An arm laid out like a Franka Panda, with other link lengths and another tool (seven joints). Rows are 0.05 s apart.
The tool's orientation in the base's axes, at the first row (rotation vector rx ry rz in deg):
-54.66, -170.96, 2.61
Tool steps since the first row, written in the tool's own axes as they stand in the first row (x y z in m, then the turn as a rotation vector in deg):
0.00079, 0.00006, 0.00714, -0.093, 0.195, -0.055
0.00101, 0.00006, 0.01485, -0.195, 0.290, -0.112
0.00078, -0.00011, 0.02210, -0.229, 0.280, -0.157
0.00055, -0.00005, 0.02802, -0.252, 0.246, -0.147
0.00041, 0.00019, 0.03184, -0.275, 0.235, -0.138
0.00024, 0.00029, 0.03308, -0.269, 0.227, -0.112
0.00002, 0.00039, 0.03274, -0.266, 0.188, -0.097
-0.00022, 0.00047, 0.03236, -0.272, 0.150, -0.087
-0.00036, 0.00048, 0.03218, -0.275, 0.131, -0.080
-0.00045, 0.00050, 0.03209, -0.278, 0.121, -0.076
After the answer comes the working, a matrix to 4 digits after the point.
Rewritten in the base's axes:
-0.00073, 0.00033, -0.00714, 0.190, 0.106, 0.049
-0.00104, 0.00026, -0.01485, 0.329, 0.126, 0.103
-0.00108, -0.00019, -0.02209, 0.352, 0.099, 0.149
-0.00096, -0.00042, -0.02801, 0.350, 0.058, 0.140
-0.00077, -0.00041, -0.03183, 0.363, 0.035, 0.131
-0.00059, -0.00045, -0.03307, 0.353, 0.032, 0.105
-0.00035, -0.00049, -0.03274, 0.327, 0.001, 0.091
-0.00010, -0.00056, -0.03236, 0.310, -0.033, 0.083
0.00002, -0.00062, -0.03218, 0.301, -0.051, 0.076
0.00011, -0.00066, -0.03209, 0.298, -0.061, 0.072

The tool's axes in the first row as the columns of a matrix, in the base's axes (rounded; the answer above uses it unrounded):
-0.8145, 0.5799, -0.0171
0.5801, 0.8141, -0.0251
-0.0006, -0.0303, -0.9995

